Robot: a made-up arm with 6 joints. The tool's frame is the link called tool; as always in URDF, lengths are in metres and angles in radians. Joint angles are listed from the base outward. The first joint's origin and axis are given. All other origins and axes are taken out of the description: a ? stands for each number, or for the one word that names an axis. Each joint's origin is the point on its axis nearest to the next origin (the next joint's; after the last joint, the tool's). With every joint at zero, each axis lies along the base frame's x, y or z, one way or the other. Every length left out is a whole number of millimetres.
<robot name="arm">
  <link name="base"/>
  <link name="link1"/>
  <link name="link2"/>
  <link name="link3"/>
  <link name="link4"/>
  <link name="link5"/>
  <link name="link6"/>
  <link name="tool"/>
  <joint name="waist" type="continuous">
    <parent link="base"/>
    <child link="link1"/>
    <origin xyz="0 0 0.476"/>
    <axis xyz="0 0 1"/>
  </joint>
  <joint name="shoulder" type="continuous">
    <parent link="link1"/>
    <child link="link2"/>
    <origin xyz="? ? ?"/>
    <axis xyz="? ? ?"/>
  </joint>
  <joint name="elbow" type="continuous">
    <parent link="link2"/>
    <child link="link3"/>
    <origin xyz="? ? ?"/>
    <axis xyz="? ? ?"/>
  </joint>
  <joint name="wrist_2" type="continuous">
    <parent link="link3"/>
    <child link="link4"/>
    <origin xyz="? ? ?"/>
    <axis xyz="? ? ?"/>
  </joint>
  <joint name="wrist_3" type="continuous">
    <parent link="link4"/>
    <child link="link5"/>
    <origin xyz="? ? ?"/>
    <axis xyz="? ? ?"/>
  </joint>
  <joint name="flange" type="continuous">
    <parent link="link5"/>
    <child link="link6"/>
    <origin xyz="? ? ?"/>
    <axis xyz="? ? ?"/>
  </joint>
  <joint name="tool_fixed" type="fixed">
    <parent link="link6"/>
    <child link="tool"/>
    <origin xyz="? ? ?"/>
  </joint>
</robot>
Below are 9 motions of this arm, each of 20 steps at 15 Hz.
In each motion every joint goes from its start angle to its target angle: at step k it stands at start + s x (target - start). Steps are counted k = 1, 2, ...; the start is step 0. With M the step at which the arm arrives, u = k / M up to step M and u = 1 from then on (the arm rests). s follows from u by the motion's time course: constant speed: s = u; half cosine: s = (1 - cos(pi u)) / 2; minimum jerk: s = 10 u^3 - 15 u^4 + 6 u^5.
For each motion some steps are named. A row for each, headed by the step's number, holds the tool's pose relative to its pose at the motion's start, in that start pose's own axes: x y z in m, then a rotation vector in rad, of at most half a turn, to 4 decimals.
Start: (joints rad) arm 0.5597 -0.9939 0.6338 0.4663 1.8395 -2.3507
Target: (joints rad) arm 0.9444 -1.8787 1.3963 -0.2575 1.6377 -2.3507
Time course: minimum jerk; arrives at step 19
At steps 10, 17, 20:
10: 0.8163 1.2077 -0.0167 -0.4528 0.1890 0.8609
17: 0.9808 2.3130 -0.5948 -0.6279 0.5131 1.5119
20: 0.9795 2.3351 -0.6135 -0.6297 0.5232 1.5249

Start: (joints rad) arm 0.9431 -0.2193 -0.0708 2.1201 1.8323 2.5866
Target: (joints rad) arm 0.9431 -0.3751 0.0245 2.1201 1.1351 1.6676
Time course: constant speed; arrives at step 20
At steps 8, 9, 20:
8: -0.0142 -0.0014 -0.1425 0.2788 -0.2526 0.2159
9: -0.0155 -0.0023 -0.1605 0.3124 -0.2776 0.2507
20: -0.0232 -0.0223 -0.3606 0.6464 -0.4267 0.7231

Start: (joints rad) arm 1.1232 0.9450 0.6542 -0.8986 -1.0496 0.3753
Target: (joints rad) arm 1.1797 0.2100 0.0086 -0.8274 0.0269 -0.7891
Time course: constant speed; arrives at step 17
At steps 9, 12, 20:
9: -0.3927 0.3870 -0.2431 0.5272 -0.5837 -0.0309
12: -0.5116 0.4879 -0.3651 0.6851 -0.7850 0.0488
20: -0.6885 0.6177 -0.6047 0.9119 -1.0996 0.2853

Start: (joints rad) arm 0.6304 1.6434 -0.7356 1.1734 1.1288 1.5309
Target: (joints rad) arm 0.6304 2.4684 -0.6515 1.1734 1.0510 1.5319
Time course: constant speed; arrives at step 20
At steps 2, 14, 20:
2: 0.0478 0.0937 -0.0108 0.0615 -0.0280 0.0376
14: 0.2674 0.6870 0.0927 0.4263 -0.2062 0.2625
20: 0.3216 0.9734 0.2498 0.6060 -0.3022 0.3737

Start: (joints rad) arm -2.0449 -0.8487 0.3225 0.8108 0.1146 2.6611
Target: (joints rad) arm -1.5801 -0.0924 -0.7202 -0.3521 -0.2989 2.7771
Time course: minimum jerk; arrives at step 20
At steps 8, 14, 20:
8: 0.1590 -0.1882 0.7632 0.4614 -0.6548 -0.1121
14: -0.2864 -0.7274 1.5105 0.8618 -1.8840 -0.2049
20: -0.5088 -0.8356 1.5686 0.8527 -2.2888 -0.1784

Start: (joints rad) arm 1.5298 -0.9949 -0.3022 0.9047 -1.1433 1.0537
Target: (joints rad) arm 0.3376 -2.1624 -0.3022 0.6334 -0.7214 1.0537
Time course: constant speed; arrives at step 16
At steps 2, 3, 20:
2: -0.2195 0.1573 -0.0586 0.1320 0.0931 -0.1232
3: -0.3330 0.2441 -0.0594 0.1888 0.1421 -0.1931
20: -0.9620 1.5219 1.2220 0.1944 0.7797 -1.3887

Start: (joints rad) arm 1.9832 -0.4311 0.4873 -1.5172 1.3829 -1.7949
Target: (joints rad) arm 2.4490 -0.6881 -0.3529 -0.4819 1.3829 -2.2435
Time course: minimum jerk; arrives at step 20
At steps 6, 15, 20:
6: 0.0050 0.0902 0.0427 -0.0335 0.0732 -0.0833
15: 0.0216 0.5369 0.2030 -0.0203 0.2941 -0.7367
20: 0.0242 0.6019 0.2231 0.0081 0.3060 -0.8560

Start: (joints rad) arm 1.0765 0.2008 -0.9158 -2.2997 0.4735 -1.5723
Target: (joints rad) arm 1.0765 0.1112 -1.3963 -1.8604 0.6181 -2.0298
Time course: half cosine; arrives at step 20
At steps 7, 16, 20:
7: 0.0112 0.1176 0.0967 -0.0205 -0.0103 0.1064
16: -0.0082 0.4016 0.3014 -0.0859 0.0031 0.3110
20: -0.0163 0.4450 0.3295 -0.0978 0.0086 0.3358

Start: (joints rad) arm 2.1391 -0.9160 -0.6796 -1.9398 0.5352 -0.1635
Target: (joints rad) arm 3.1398 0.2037 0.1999 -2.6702 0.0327 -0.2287
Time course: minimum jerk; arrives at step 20
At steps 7, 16, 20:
7: 0.2114 0.1042 -0.2614 0.1410 0.2554 -0.2840
16: 0.2290 -0.3391 -1.2605 0.5499 0.7989 -1.1883
20: 0.1631 -0.4095 -1.3251 0.5811 0.8241 -1.2650

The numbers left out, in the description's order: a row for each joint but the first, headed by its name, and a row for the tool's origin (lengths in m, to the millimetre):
shoulder: xyz 0 0 0, axis 0 1 0
elbow: xyz 0 0 1.509, axis 0 -1 0
wrist_2: xyz 0.967 0 0, axis -1 0 0
wrist_3: xyz 0 -0.183 0, axis 0 -1 0
flange: xyz 0 0 0, axis -1 0 0
tool: xyz 0 0 0

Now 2 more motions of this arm.
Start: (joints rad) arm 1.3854 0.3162 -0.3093 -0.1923 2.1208 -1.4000
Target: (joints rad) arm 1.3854 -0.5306 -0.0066 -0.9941 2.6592 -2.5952
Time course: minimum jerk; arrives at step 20
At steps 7, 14, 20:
7: 0.2419 0.1968 0.0032 0.2312 -0.2100 0.3805
14: 0.6648 0.9121 0.0768 0.7145 -0.3743 1.5091
20: 0.7155 1.1462 0.1133 0.7753 -0.3353 1.8277

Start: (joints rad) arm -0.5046 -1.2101 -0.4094 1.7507 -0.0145 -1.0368
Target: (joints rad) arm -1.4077 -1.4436 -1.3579 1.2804 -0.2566 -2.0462
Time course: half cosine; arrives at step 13
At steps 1, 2, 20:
1: -0.0027 0.0156 -0.0027 0.0119 0.0156 -0.0034
2: -0.0108 0.0611 -0.0117 0.0473 0.0615 -0.0155
20: -0.3169 0.9130 -0.5026 0.8144 0.6783 -1.1133

